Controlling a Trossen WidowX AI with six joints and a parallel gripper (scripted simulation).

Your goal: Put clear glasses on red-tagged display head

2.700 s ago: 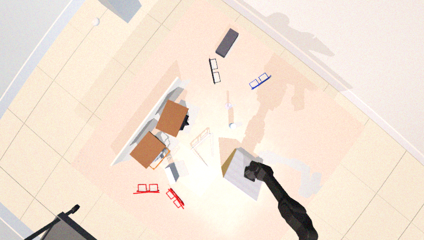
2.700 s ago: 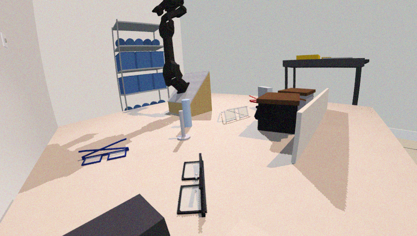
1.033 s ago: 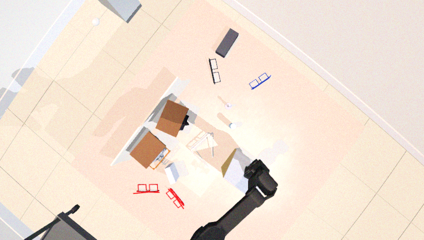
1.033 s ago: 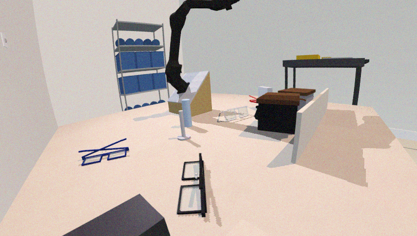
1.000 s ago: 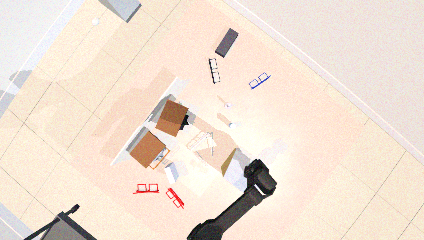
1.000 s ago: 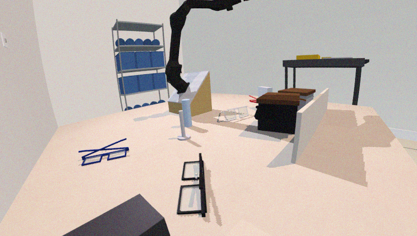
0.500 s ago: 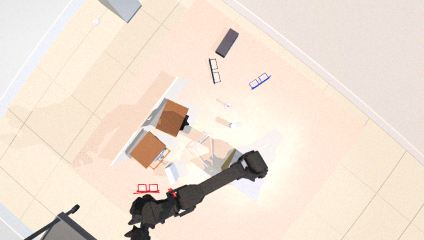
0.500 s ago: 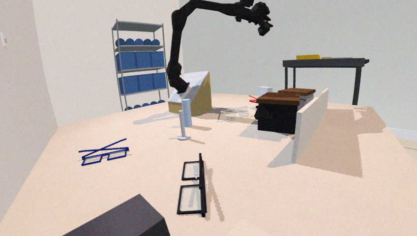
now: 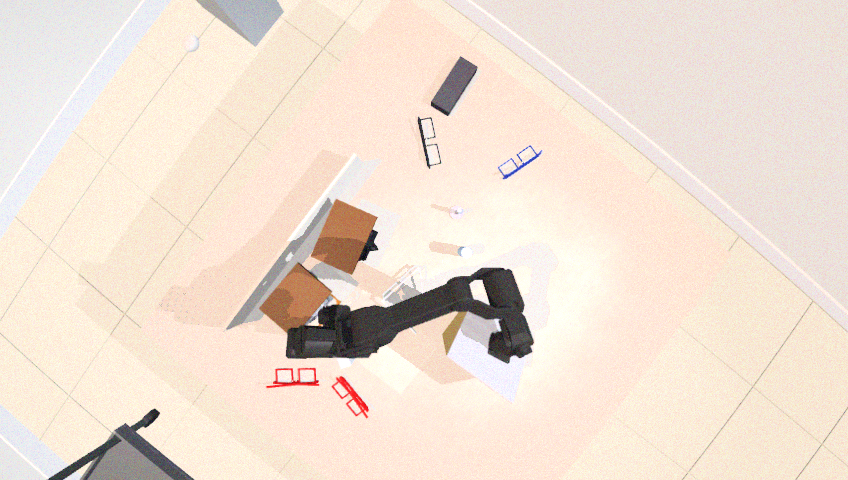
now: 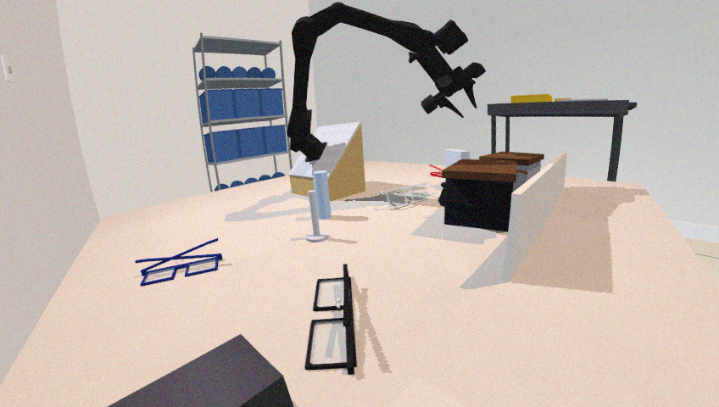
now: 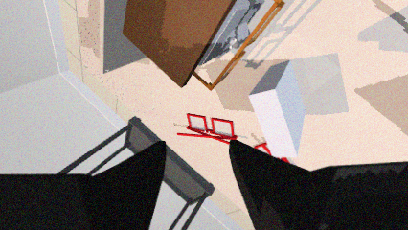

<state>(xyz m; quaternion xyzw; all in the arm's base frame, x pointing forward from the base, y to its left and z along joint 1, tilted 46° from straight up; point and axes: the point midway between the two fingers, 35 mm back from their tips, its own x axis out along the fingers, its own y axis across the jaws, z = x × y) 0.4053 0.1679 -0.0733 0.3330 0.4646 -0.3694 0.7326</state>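
The clear glasses is 20 cm below my gripper tip, 16 cm to the right of it and 13 cm behind it. The rest, counted from my gripper tip: small white box (16 cm below, 5 cm behind, 3 cm to the left); then dark display head (24 cm to the right, 16 cm below, 6 cm ahead); then white panel (21 cm ahead, 16 cm below, 15 cm to the right).
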